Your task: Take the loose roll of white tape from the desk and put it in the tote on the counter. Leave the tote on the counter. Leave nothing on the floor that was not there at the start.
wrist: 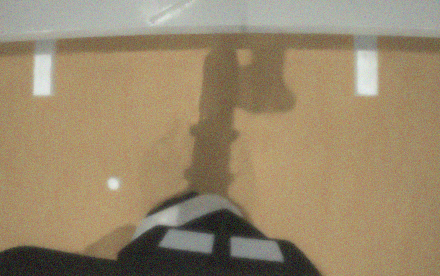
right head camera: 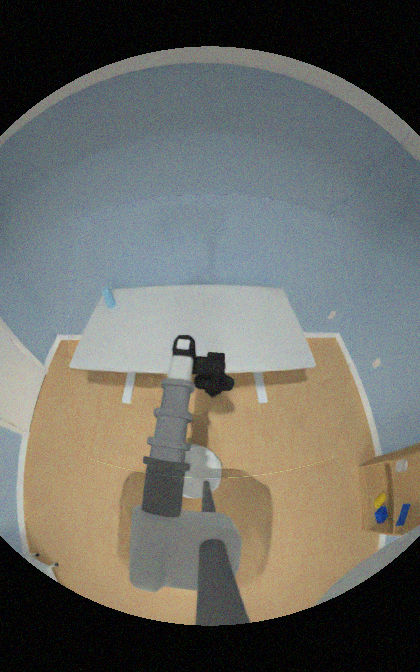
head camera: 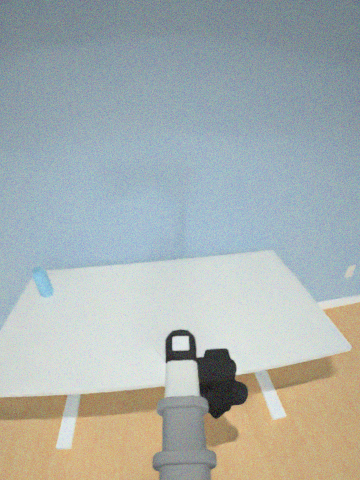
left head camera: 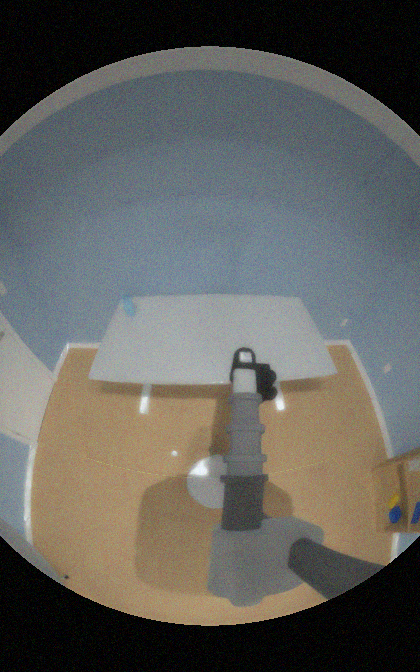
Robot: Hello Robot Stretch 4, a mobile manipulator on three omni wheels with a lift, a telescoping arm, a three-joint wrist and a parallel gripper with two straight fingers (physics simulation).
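Frame: origin at the robot's base, x back, y up, z left, level; metres.
Seen in the pictures: gripper, fingertip midpoint: (wrist: 222,228) (head camera: 215,414).
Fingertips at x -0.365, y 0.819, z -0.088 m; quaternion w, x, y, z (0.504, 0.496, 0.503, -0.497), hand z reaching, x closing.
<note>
Pixels of each thing's top centre, then the offset from my fingertips to it. "pt": a spot on its surface instead. Level surfaces: height alone.
- white table, its level: dy -0.126 m
- pale streak, surface spot: (wrist: 170,12) pt dx -0.184, dy -0.125, dz +0.082 m
- light-blue cylinder, middle of its top: (head camera: 37,269) dx -0.641, dy +0.039, dz +0.800 m
- small white spot, surface spot: (wrist: 113,183) pt dx +0.174, dy -0.822, dz +0.429 m
The white table (head camera: 125,310) (left head camera: 200,330) (right head camera: 225,320) (wrist: 300,12) stands against the blue wall; I cannot tell whether it is the desk or the counter. No roll of white tape can be made out on it. The tote does not show in these views. My gripper (wrist: 222,228) is shut with nothing seen between its fingers, and points down. In the head view the black wrist covers most of it, at the table's front edge, right of the arm's end. A pale streak (wrist: 170,12) on the table top is too blurred to name.
A light-blue cylinder (head camera: 43,282) (left head camera: 129,305) (right head camera: 109,297) stands at the table's back left corner. A wooden shelf unit (right head camera: 376,525) with yellow and blue items is at the right. A small white spot (left head camera: 174,453) (wrist: 113,183) shows on the floor. A pale door (left head camera: 25,390) is at the left.
</note>
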